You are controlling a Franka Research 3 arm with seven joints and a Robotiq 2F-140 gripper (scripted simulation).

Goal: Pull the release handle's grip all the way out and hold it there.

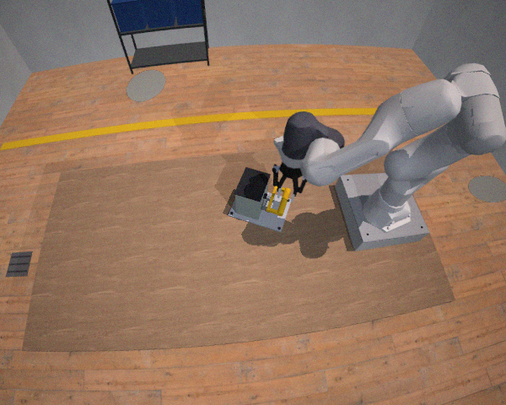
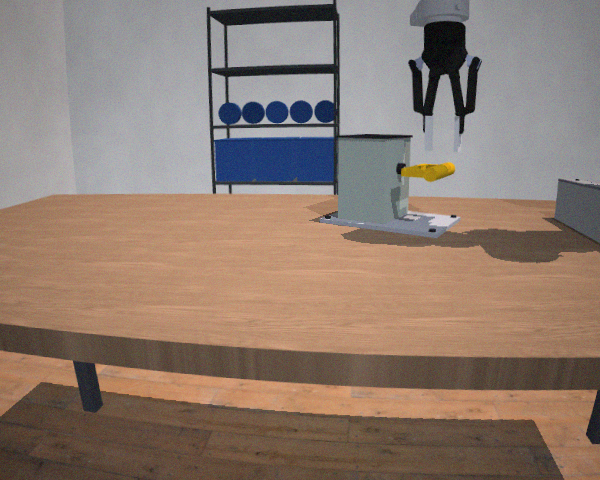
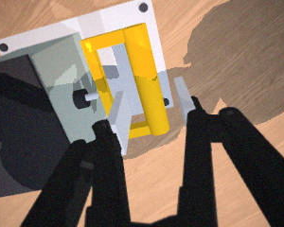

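Now: hand 9 cm short of the grey baseplate, 5 cm to the left of it and 17 cm above it.
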